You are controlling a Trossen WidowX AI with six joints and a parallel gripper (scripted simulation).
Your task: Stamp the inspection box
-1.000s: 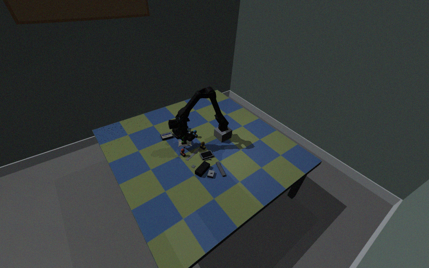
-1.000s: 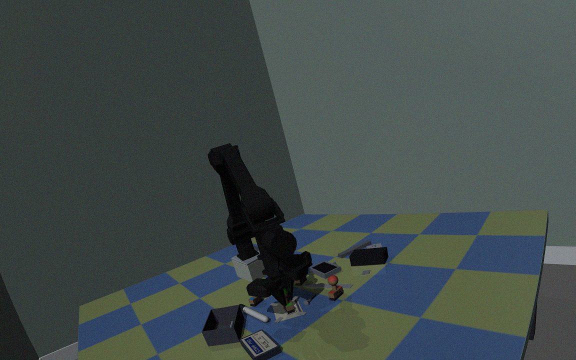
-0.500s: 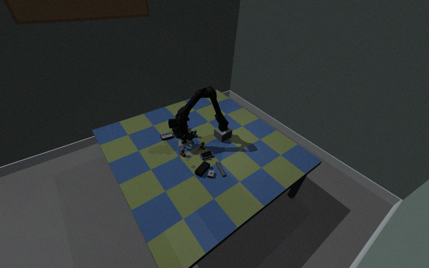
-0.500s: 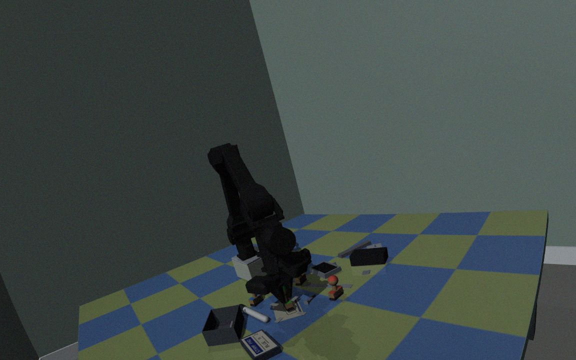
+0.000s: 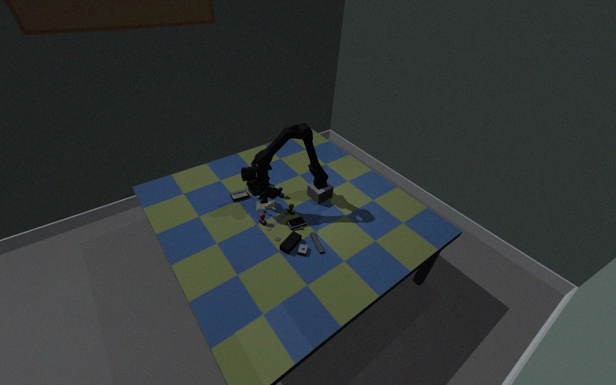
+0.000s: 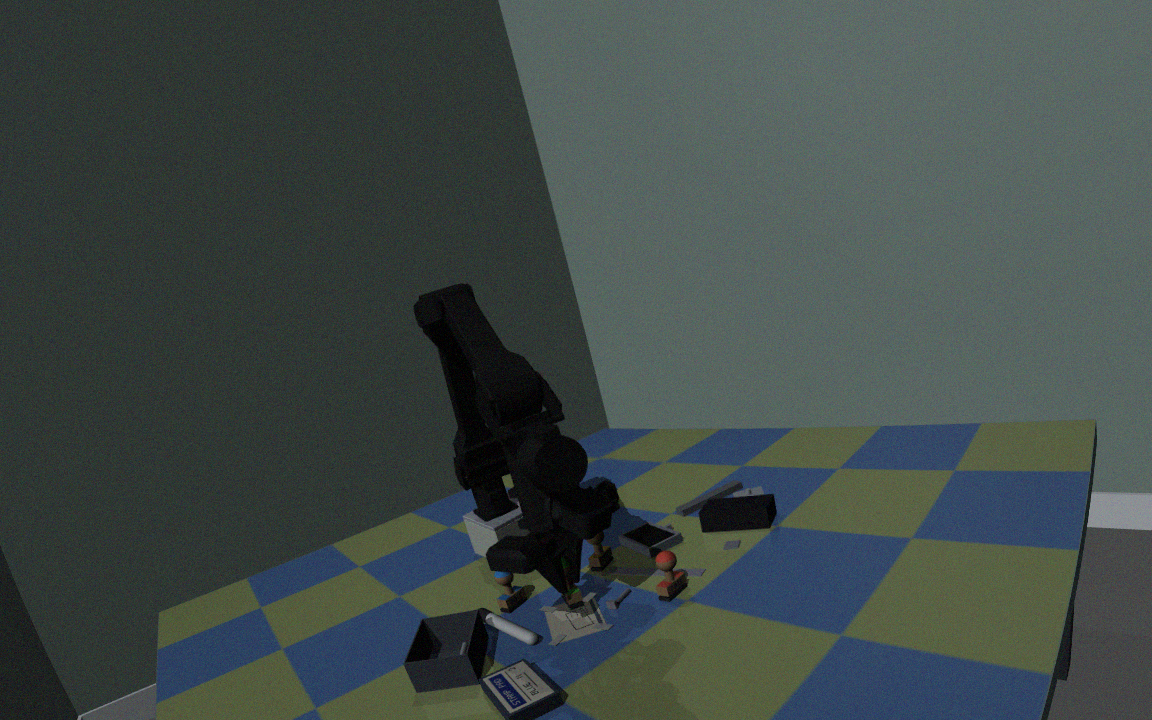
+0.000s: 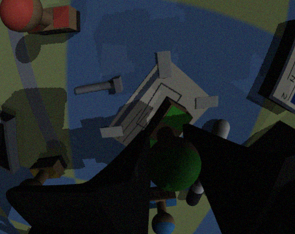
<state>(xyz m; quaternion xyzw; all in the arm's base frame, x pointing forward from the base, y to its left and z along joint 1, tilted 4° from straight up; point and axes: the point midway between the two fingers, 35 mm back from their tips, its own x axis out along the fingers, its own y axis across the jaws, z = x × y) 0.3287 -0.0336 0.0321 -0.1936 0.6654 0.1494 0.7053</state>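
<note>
Now: gripper tip 5 cm above the inspection card and 1 cm past it. From my gripper tip the other things lie so: blue-knobbed stamp (11 cm behind, 5 cm to the right, 3 cm below); white marker (9 cm to the right, 7 cm behind, 4 cm below); green-knobbed stamp (right at my gripper tip).
</note>
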